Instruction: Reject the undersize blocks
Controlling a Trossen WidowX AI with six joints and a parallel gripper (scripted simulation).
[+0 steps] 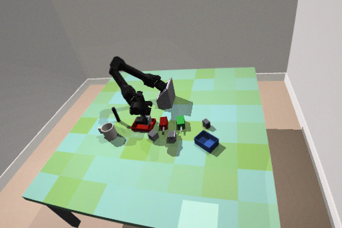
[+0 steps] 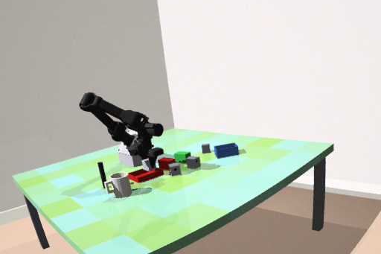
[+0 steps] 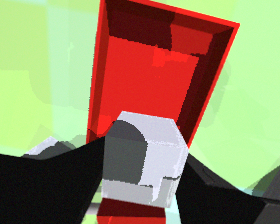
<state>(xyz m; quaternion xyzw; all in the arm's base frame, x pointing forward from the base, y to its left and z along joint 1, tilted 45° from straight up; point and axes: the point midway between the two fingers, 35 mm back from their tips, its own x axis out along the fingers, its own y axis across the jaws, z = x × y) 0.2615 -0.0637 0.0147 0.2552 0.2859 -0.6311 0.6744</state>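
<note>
The red reject tray lies 30 mm to the right of my gripper tip and 30 mm below it. Also, from my gripper tip: black stick (20 mm behind, 240 mm to the right, 20 mm above); steel block (90 mm ahead, 190 mm to the left, 10 mm below); green GO gauge (220 mm to the left, 10 mm below).
</note>
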